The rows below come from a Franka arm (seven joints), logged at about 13 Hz.
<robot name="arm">
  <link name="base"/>
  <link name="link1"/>
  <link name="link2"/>
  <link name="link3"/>
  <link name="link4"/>
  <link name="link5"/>
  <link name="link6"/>
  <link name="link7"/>
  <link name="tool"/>
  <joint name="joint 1" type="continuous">
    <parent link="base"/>
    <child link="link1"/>
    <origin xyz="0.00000 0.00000 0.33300" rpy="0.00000 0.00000 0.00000"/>
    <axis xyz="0 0 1"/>
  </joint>
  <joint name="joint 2" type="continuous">
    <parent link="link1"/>
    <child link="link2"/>
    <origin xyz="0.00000 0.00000 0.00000" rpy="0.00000 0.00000 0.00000"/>
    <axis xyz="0 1 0"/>
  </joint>
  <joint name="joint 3" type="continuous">
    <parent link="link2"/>
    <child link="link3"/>
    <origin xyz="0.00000 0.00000 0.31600" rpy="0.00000 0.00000 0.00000"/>
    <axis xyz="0 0 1"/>
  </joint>
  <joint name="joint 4" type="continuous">
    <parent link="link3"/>
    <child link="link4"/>
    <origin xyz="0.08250 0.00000 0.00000" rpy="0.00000 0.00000 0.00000"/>
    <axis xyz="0 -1 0"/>
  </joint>
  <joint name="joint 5" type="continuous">
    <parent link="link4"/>
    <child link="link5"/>
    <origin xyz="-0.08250 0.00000 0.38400" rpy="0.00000 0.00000 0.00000"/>
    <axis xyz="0 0 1"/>
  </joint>
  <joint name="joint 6" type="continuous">
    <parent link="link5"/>
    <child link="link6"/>
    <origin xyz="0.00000 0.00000 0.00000" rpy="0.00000 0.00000 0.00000"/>
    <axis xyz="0 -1 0"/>
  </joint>
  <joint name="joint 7" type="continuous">
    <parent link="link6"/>
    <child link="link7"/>
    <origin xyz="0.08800 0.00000 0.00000" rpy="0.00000 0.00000 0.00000"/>
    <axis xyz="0 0 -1"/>
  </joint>
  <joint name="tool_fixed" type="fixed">
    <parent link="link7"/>
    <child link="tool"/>
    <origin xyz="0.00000 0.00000 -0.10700" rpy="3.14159 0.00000 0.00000"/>
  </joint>
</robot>
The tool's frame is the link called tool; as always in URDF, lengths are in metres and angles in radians. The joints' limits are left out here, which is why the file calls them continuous.
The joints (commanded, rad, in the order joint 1, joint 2, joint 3, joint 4, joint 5, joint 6, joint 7), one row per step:
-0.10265 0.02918 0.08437 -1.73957 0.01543 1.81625 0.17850
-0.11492 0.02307 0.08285 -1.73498 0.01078 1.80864 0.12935
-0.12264 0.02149 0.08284 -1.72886 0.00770 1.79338 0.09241
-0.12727 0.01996 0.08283 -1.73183 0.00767 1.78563 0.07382
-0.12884 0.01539 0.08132 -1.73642 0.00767 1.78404 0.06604
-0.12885 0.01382 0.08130 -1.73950 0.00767 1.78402 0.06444
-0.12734 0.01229 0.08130 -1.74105 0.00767 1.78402 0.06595
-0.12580 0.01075 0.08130 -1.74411 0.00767 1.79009 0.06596
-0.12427 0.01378 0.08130 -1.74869 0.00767 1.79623 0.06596
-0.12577 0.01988 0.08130 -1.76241 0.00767 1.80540 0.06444
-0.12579 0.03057 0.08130 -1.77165 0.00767 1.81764 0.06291
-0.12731 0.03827 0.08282 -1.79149 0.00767 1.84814 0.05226
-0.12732 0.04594 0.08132 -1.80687 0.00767 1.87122 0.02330
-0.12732 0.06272 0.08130 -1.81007 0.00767 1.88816 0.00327
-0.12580 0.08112 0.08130 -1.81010 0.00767 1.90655 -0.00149
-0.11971 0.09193 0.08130 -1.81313 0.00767 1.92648 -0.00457
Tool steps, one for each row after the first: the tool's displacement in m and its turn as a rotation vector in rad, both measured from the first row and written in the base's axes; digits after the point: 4 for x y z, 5 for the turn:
-0.0019 -0.0082 0.0050 -0.00760 -0.00361 0.03629
-0.0034 -0.0128 0.0075 -0.01202 0.00369 0.06621
-0.0049 -0.0153 0.0062 -0.01223 0.01267 0.08028
-0.0066 -0.0169 0.0064 -0.01278 0.01425 0.08500
-0.0072 -0.0169 0.0058 -0.01283 0.01578 0.08659
-0.0077 -0.0160 0.0060 -0.01290 0.01582 0.08659
-0.0076 -0.0151 0.0059 -0.01345 0.01129 0.08804
-0.0067 -0.0143 0.0025 -0.01309 0.01272 0.08953
-0.0059 -0.0153 -0.0067 -0.01172 0.02326 0.08956
-0.0034 -0.0156 -0.0162 -0.01024 0.03079 0.09103
-0.0011 -0.0158 -0.0275 -0.01023 0.02761 0.10141
0.0007 -0.0169 -0.0372 -0.01067 0.02712 0.12865
0.0050 -0.0174 -0.0469 -0.00966 0.02965 0.14850
0.0100 -0.0170 -0.0561 -0.00839 0.02938 0.15456
0.0134 -0.0137 -0.0621 -0.00850 0.02312 0.16344

